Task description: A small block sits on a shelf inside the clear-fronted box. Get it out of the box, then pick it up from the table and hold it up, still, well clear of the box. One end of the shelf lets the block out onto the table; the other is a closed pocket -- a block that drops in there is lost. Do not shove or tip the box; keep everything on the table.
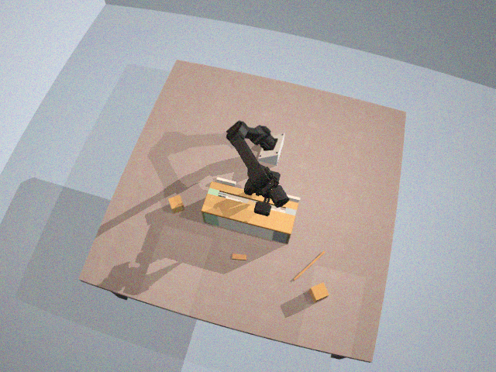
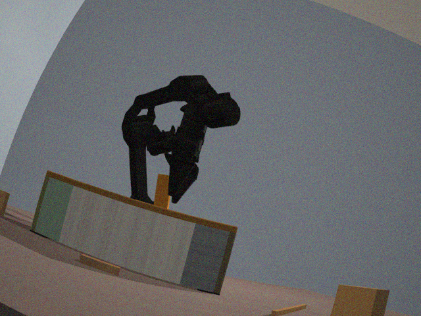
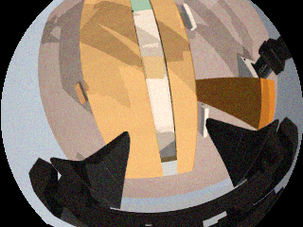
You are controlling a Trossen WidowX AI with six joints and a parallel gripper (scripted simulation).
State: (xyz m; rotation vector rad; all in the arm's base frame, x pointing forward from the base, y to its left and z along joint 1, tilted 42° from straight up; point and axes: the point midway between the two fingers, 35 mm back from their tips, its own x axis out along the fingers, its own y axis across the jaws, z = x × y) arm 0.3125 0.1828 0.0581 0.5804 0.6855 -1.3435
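Right now my gripper tip is 100 mm above the box and 60 mm to the left of it. Also, from my gripper tip: tan block (80 mm below, 60 mm to the right, 10 mm ahead); thin stick (260 mm to the left, 160 mm below, 140 mm ahead).
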